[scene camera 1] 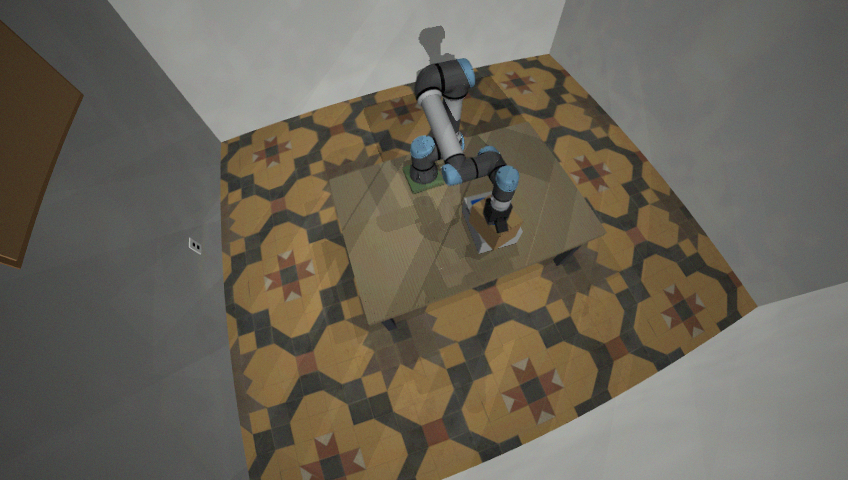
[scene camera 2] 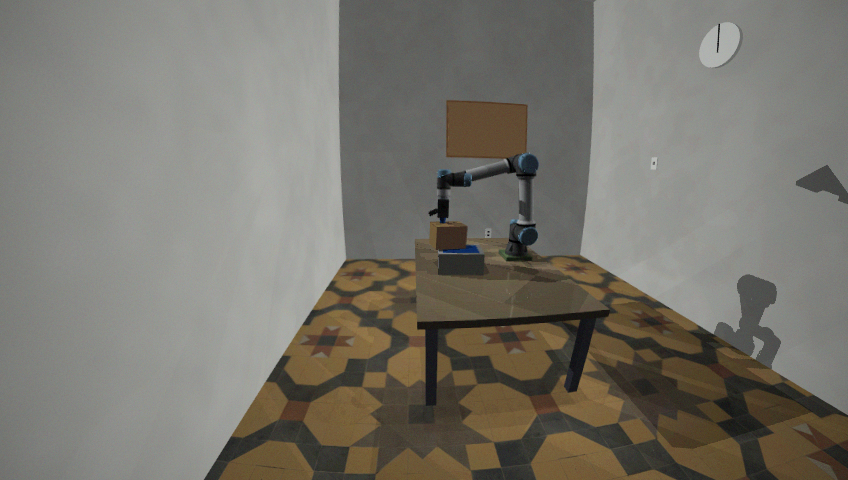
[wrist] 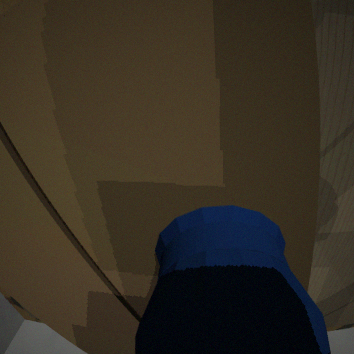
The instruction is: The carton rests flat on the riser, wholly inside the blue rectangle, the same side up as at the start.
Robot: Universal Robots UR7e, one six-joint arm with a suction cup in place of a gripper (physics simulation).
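Seen in the pictures: hand, its tool point: [scene camera 2: 442, 224] [wrist: 214, 225]; arm's base, origin of its link: [scene camera 1: 423, 172] [scene camera 2: 516, 253].
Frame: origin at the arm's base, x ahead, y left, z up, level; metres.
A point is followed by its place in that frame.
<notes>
The brown carton [scene camera 1: 482, 227] {y 0.138, x 0.483, z 0.173 m} [scene camera 2: 450, 236] {y 0.265, x 0.454, z 0.175 m} [wrist: 135, 115] is upright and looks level over the grey-white riser [scene camera 1: 482, 247] {y 0.144, x 0.522, z 0.044 m} [scene camera 2: 461, 263] {y 0.332, x 0.393, z 0.042 m}. In scene camera 2 the carton reaches past the riser's left edge. Whether its underside touches the riser is not clear. Part of the blue rectangle [scene camera 1: 476, 201] {y 0.183, x 0.307, z 0.094 m} [scene camera 2: 468, 249] {y 0.242, x 0.349, z 0.095 m} shows beside the carton; the rest is hidden under it. My suction gripper [scene camera 1: 499, 224] {y 0.172, x 0.498, z 0.222 m} [scene camera 2: 442, 220] [wrist: 221, 232] stands upright with its blue cup on the carton's top face and holds it. The cup's contact lip is hidden in the wrist view.
The wooden table [scene camera 1: 398, 261] {y -0.245, x 0.457, z -0.026 m} [scene camera 2: 505, 297] {y 0.611, x 0.204, z -0.025 m} carries the riser and the arm's green base plate [scene camera 1: 419, 187] {y -0.046, x 0.088, z 0.001 m} [scene camera 2: 507, 256] {y 0.064, x 0.075, z -0.003 m}. The arm reaches over the table from its base. A grey wall [scene camera 2: 392, 118] with a brown board [scene camera 2: 486, 129] stands behind in scene camera 2.
</notes>
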